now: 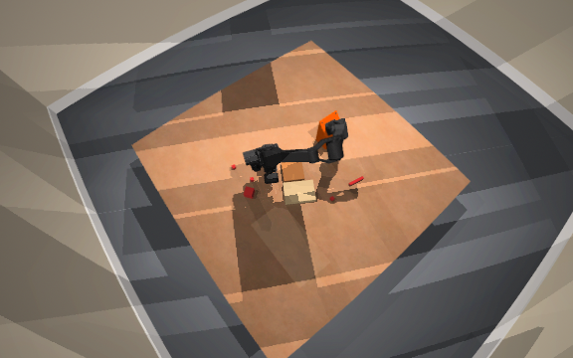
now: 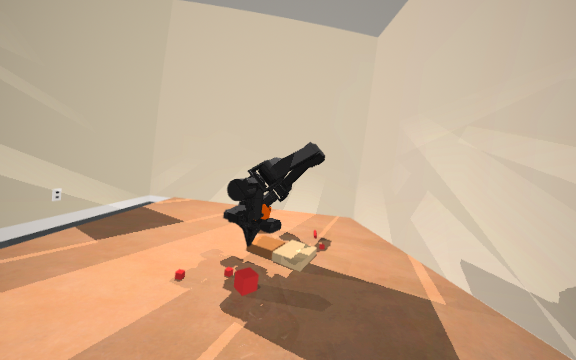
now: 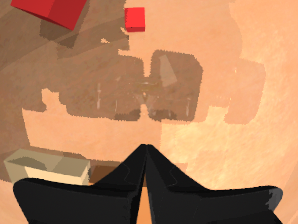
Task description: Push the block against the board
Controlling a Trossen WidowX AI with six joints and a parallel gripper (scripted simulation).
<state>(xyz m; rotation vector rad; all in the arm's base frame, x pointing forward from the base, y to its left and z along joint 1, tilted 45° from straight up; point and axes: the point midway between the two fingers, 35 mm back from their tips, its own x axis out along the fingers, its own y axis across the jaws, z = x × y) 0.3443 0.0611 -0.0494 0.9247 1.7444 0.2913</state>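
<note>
Right now the brown square block is 9 cm behind my gripper tip, 5 cm to the left of it and 3 cm below it. Round my gripper tip: red stick: 33 cm behind, 25 cm to the left, 4 cm below; cream board: 15 cm to the left, 6 cm behind, 3 cm below.
</note>
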